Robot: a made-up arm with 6 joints. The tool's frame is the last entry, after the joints.
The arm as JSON. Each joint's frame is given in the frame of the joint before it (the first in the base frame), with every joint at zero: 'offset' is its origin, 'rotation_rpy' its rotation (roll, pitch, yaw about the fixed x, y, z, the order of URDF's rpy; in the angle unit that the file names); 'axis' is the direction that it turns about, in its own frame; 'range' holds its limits. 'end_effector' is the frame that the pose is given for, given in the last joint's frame.
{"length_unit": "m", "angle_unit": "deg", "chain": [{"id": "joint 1", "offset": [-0.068, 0.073, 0.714], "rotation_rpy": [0.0, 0.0, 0.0], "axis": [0.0, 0.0, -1.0], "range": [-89.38, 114.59]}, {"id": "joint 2", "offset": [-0.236, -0.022, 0.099], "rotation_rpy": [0.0, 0.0, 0.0], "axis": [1.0, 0.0, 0.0], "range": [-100.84, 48.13]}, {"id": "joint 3", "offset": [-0.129, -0.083, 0.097], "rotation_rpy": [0.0, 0.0, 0.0], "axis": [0.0, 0.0, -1.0], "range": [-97.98, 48.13]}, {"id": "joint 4", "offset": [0.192, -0.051, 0.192], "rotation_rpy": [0.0, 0.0, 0.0], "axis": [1.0, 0.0, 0.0], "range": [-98.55, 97.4]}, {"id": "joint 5", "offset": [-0.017, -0.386, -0.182], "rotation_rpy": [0.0, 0.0, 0.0], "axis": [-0.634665, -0.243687, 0.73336], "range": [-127.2, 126.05]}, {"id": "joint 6", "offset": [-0.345, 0.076, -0.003], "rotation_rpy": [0.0, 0.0, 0.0], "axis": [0.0, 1.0, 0.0], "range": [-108.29, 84.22]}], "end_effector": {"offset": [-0.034, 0.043, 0.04], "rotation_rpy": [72.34, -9.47, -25.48]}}
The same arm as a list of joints. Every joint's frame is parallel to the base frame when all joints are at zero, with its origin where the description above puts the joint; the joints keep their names.
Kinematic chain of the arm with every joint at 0, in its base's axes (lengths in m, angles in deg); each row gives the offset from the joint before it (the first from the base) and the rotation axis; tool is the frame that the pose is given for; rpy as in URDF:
joint 1: xyz -0.0680 0.0730 0.7140 axis -z
joint 2: xyz -0.2360 -0.0220 0.0990 axis +x
joint 3: xyz -0.1290 -0.0830 0.0970 axis -z
joint 4: xyz 0.1920 -0.0510 0.1920 axis +x
joint 5: xyz -0.0170 -0.3860 -0.1820 axis -0.634665 -0.243687 0.73336
joint 6: xyz -0.3450 0.0760 -0.0030 axis +y
tool: xyz -0.0340 0.0430 0.0400 rpy 72.34 -9.47 -25.48
Joint limits (deg, base to tool): -89.38..114.59 -100.84..48.13 -97.98..48.13 -98.55..97.40 -127.20..126.05 -108.29..84.22

